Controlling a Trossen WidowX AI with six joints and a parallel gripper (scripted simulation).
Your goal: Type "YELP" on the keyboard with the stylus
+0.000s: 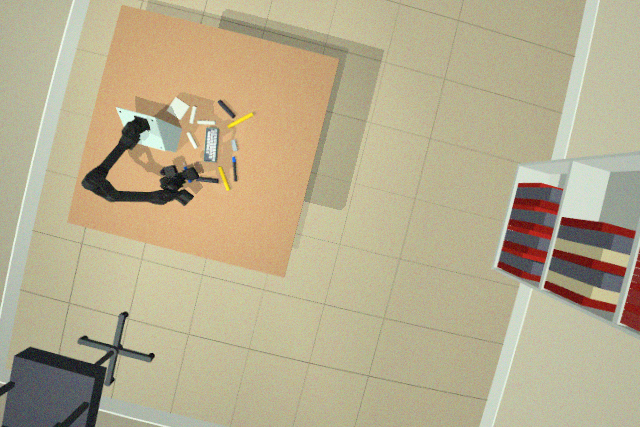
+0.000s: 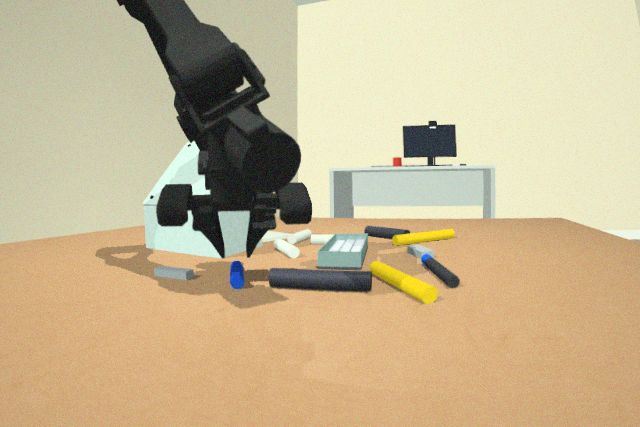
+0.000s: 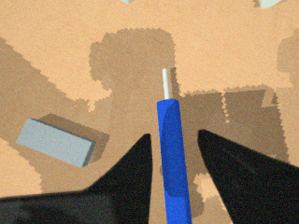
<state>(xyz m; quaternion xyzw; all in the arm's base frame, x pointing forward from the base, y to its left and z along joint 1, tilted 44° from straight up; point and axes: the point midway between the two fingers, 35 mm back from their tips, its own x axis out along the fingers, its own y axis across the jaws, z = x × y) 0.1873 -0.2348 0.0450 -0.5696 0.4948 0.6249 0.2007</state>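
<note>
Right now my gripper tip is 10 mm past the blue stylus, 10 mm to the right of it and 20 mm above it. Also, from my gripper tip: grey block: 70 mm behind, 50 mm to the right, 20 mm below; blue-banded marker: 250 mm ahead, 120 mm to the left, 20 mm below; yellow rod: 210 mm ahead, 370 mm to the left, 20 mm below.
</note>
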